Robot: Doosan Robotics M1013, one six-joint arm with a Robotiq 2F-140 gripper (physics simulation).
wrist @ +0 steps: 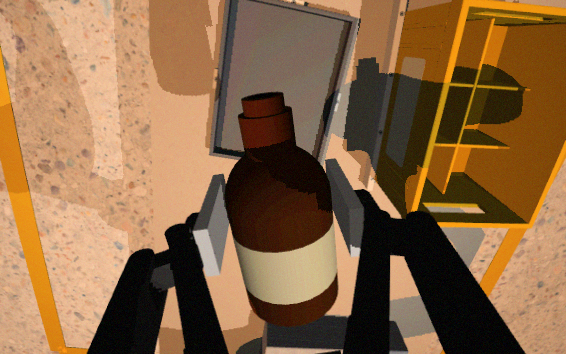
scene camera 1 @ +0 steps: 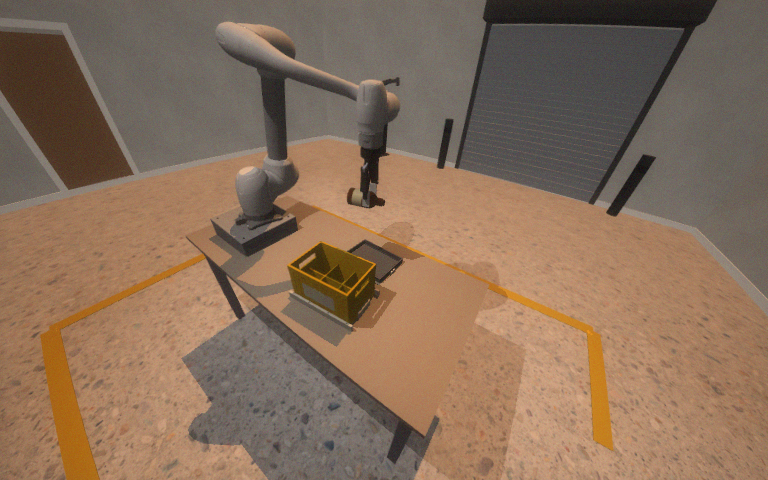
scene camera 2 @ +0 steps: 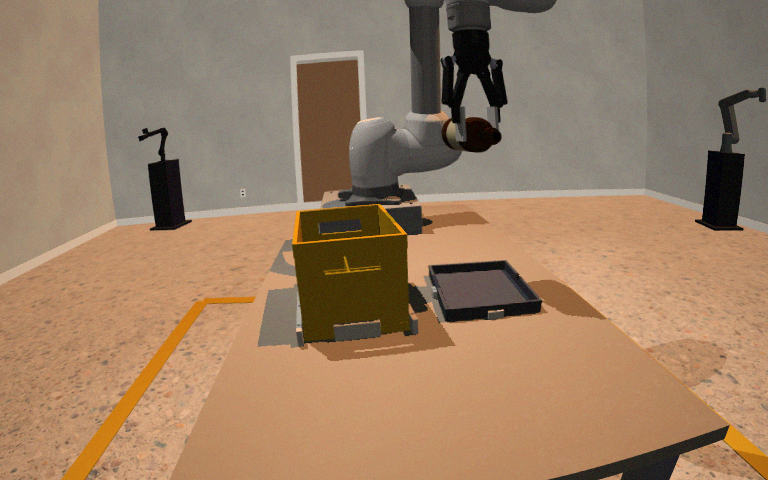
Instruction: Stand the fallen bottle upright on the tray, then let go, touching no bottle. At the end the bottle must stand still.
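Places are measured from the arm's base along level axes (x ahead, y right, z down), in centimetres.
Pixels of known places: gripper, fingertip midpoint: [wrist: 277, 185] [scene camera 1: 369, 202] [scene camera 2: 478, 140]; arm's base, origin of the base link: [scene camera 1: 260, 217] [scene camera 2: 376, 198].
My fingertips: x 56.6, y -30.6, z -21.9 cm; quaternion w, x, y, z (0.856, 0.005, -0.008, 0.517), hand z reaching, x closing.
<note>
Ahead of a thing's pixels: the offset from my fingertips to its top centre. "pt": to the spot under its first point. Level surfaces: height alone.
A brown bottle with a cream label @(dx -1.0, dy +0.5, dz -4.9 cm) [scene camera 1: 356, 196] [scene camera 2: 478, 134] [wrist: 285, 270] lies roughly level in the air, high above the table. My gripper [scene camera 1: 369, 195] [scene camera 2: 477, 125] [wrist: 277, 185] points down and is shut on the bottle, with one pad on each side of its body. In the wrist view the bottle's neck points toward the top and its base toward the bottom. The dark square tray @(pt dx +1.2, dy -4.7, dz +31.2 cm) [scene camera 1: 376, 255] [scene camera 2: 481, 285] [wrist: 290, 65] lies flat on the table, below the bottle and apart from it. No bottle shows in the tray.
A yellow crate with dividers @(dx +9.6, dy +26.3, dz +14.1 cm) [scene camera 1: 320, 283] [scene camera 2: 353, 294] [wrist: 500, 225] stands on the table @(dz +31.7 cm) [scene camera 1: 419, 339] [scene camera 2: 407, 418] beside the tray and rises well above the tray's rim. Light brackets sit along the crate's foot. The arm's dark base [scene camera 1: 254, 232] stands at the table's far end.
</note>
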